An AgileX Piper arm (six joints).
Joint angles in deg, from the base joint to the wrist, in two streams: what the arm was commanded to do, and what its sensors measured. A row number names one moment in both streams.
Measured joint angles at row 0: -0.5 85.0 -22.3 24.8 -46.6 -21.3
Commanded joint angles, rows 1 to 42: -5.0 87.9 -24.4 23.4 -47.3 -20.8; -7.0 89.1 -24.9 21.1 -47.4 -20.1; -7.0 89.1 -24.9 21.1 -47.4 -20.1; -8.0 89.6 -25.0 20.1 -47.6 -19.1; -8.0 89.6 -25.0 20.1 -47.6 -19.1; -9.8 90.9 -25.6 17.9 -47.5 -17.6; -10.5 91.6 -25.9 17.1 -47.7 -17.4; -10.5 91.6 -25.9 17.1 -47.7 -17.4; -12.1 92.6 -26.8 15.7 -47.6 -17.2; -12.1 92.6 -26.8 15.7 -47.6 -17.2; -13.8 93.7 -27.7 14.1 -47.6 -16.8; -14.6 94.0 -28.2 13.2 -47.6 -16.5; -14.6 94.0 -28.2 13.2 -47.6 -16.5; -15.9 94.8 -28.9 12.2 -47.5 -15.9; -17.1 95.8 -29.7 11.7 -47.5 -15.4; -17.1 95.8 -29.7 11.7 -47.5 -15.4; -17.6 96.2 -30.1 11.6 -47.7 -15.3; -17.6 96.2 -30.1 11.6 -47.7 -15.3; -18.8 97.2 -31.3 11.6 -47.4 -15.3; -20.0 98.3 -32.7 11.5 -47.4 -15.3; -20.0 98.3 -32.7 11.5 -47.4 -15.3; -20.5 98.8 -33.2 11.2 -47.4 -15.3; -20.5 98.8 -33.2 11.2 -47.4 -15.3; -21.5 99.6 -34.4 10.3 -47.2 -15.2; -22.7 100.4 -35.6 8.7 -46.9 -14.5; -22.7 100.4 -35.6 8.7 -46.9 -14.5; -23.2 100.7 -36.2 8.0 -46.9 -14.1; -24.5 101.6 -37.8 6.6 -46.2 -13.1; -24.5 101.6 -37.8 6.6 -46.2 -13.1; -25.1 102.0 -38.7 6.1 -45.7 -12.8; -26.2 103.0 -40.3 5.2 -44.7 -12.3; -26.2 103.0 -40.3 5.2 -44.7 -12.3; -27.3 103.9 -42.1 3.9 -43.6 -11.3; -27.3 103.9 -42.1 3.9 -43.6 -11.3; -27.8 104.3 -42.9 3.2 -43.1 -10.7; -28.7 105.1 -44.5 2.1 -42.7 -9.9; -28.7 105.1 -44.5 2.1 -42.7 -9.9; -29.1 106.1 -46.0 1.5 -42.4 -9.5; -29.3 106.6 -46.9 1.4 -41.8 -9.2; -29.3 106.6 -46.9 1.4 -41.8 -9.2; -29.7 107.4 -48.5 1.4 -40.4 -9.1; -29.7 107.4 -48.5 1.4 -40.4 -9.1
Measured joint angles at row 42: -29.1 106.5 -46.0 3.0 -41.9 -9.6
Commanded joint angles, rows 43 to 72: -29.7 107.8 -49.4 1.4 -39.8 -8.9; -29.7 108.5 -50.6 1.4 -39.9 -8.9; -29.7 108.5 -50.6 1.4 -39.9 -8.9; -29.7 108.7 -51.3 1.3 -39.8 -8.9; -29.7 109.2 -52.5 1.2 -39.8 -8.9; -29.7 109.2 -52.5 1.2 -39.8 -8.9; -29.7 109.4 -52.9 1.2 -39.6 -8.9; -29.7 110.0 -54.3 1.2 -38.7 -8.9; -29.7 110.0 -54.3 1.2 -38.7 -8.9; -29.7 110.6 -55.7 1.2 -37.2 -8.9; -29.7 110.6 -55.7 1.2 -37.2 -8.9; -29.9 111.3 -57.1 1.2 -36.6 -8.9; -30.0 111.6 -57.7 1.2 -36.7 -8.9; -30.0 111.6 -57.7 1.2 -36.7 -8.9; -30.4 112.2 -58.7 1.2 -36.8 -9.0; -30.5 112.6 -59.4 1.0 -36.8 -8.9; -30.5 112.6 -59.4 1.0 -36.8 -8.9; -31.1 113.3 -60.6 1.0 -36.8 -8.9; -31.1 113.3 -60.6 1.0 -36.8 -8.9; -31.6 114.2 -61.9 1.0 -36.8 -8.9; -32.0 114.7 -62.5 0.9 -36.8 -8.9; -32.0 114.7 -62.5 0.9 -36.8 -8.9; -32.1 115.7 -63.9 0.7 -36.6 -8.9; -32.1 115.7 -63.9 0.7 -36.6 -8.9; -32.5 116.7 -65.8 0.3 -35.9 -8.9; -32.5 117.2 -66.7 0.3 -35.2 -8.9; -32.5 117.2 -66.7 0.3 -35.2 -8.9; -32.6 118.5 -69.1 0.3 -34.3 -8.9; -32.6 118.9 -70.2 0.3 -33.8 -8.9; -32.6 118.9 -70.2 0.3 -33.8 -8.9
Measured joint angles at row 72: -35.0 117.6 -65.4 7.7 -31.2 -8.5
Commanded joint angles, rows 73 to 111: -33.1 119.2 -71.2 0.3 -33.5 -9.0; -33.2 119.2 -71.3 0.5 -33.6 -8.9; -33.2 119.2 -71.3 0.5 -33.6 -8.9; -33.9 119.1 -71.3 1.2 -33.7 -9.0; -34.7 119.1 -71.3 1.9 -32.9 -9.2; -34.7 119.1 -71.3 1.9 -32.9 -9.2; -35.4 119.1 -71.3 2.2 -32.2 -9.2; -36.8 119.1 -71.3 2.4 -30.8 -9.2; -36.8 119.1 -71.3 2.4 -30.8 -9.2; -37.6 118.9 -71.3 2.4 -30.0 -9.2; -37.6 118.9 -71.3 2.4 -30.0 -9.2; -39.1 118.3 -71.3 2.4 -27.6 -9.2; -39.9 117.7 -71.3 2.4 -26.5 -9.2; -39.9 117.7 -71.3 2.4 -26.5 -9.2; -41.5 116.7 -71.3 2.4 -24.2 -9.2; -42.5 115.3 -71.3 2.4 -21.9 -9.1; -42.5 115.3 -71.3 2.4 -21.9 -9.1; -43.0 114.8 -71.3 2.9 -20.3 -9.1; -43.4 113.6 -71.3 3.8 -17.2 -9.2; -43.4 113.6 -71.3 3.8 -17.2 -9.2; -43.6 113.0 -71.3 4.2 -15.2 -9.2; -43.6 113.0 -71.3 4.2 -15.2 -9.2; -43.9 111.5 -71.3 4.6 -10.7 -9.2; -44.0 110.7 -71.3 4.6 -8.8 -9.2; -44.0 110.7 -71.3 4.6 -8.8 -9.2; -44.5 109.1 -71.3 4.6 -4.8 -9.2; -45.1 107.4 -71.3 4.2 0.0 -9.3; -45.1 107.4 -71.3 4.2 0.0 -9.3; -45.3 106.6 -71.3 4.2 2.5 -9.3; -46.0 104.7 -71.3 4.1 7.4 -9.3; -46.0 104.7 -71.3 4.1 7.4 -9.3; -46.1 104.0 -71.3 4.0 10.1 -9.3; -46.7 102.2 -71.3 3.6 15.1 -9.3; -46.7 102.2 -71.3 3.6 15.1 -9.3; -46.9 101.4 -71.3 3.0 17.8 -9.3; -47.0 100.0 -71.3 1.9 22.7 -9.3; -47.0 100.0 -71.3 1.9 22.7 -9.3; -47.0 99.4 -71.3 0.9 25.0 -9.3; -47.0 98.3 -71.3 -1.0 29.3 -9.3
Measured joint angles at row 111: -46.8 100.2 -70.9 1.6 22.6 -8.8
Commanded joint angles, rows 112 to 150: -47.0 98.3 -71.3 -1.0 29.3 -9.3; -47.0 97.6 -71.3 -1.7 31.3 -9.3; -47.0 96.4 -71.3 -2.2 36.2 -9.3; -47.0 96.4 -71.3 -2.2 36.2 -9.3; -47.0 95.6 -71.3 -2.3 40.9 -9.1; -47.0 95.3 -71.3 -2.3 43.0 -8.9; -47.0 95.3 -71.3 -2.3 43.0 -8.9; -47.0 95.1 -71.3 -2.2 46.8 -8.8; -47.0 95.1 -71.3 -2.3 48.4 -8.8; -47.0 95.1 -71.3 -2.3 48.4 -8.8; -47.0 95.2 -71.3 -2.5 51.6 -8.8; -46.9 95.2 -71.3 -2.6 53.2 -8.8; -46.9 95.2 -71.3 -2.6 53.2 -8.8; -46.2 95.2 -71.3 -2.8 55.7 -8.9; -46.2 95.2 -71.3 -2.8 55.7 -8.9; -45.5 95.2 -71.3 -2.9 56.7 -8.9; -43.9 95.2 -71.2 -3.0 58.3 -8.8; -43.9 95.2 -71.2 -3.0 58.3 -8.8; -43.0 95.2 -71.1 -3.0 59.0 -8.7; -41.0 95.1 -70.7 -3.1 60.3 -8.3; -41.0 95.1 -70.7 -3.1 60.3 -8.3; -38.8 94.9 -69.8 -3.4 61.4 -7.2; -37.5 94.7 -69.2 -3.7 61.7 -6.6; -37.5 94.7 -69.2 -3.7 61.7 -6.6; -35.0 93.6 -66.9 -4.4 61.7 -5.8; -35.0 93.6 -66.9 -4.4 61.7 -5.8; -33.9 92.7 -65.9 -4.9 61.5 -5.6; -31.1 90.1 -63.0 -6.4 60.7 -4.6; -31.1 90.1 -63.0 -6.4 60.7 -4.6; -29.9 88.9 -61.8 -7.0 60.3 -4.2; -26.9 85.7 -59.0 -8.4 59.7 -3.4; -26.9 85.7 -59.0 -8.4 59.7 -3.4; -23.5 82.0 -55.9 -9.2 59.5 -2.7; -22.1 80.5 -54.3 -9.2 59.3 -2.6; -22.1 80.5 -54.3 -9.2 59.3 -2.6; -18.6 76.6 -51.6 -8.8 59.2 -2.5; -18.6 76.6 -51.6 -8.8 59.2 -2.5; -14.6 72.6 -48.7 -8.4 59.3 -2.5; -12.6 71.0 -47.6 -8.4 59.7 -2.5
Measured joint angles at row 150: -17.0 75.5 -51.0 -8.4 59.8 -2.8
